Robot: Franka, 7 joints.
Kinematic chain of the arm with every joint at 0, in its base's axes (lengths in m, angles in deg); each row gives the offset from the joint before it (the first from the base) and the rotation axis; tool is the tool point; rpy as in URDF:
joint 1: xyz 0 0 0.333 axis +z
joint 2: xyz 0 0 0 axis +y
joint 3: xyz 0 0 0.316 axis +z
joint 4: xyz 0.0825 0 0 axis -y
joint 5: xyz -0.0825 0 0.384 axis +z
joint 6: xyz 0 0 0 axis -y
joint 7: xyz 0.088 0 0 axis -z
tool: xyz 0 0 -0.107 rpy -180 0 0
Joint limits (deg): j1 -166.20..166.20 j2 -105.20..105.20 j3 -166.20..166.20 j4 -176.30..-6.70 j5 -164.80..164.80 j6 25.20..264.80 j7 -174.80..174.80
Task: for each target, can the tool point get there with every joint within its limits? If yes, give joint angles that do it. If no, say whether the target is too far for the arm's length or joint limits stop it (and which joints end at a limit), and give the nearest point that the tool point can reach.
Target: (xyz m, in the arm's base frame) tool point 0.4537 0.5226 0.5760
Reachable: yes | joints -88.01 -74.06 93.89 -70.32 84.18 207.02 -3.91
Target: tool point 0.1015 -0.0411 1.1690
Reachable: yes | joints 13.50 -10.07 -7.33 -23.12 -44.07 120.33 -147.61
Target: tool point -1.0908 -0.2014 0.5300
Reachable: no: too far | nearest point -0.8306 -0.1534 0.4830 | short by 0.269 m
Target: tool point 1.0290 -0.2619 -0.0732
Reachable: no: too far | nearest point 0.7765 -0.1976 0.0265 | short by 0.279 m
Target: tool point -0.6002 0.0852 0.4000
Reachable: yes | joints -80.02 -66.06 -83.57 -119.39 55.21 184.88 61.81
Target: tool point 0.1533 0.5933 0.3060
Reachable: yes | joints 122.03 33.18 -55.09 -105.78 42.01 110.03 -2.99
